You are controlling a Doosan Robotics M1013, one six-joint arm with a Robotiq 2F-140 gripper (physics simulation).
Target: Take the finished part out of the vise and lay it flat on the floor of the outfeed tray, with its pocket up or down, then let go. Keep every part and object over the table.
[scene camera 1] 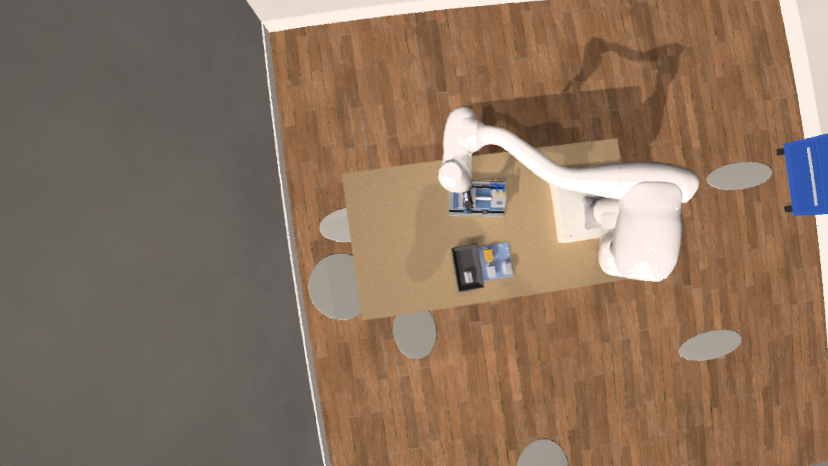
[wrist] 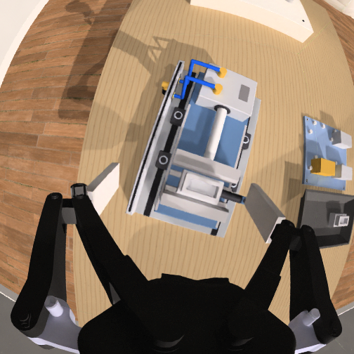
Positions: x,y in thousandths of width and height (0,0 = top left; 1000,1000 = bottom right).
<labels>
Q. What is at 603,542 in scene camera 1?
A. A light blue plate.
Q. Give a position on a light blue plate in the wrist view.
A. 897,405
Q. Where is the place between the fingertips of the gripper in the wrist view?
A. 524,521
</labels>
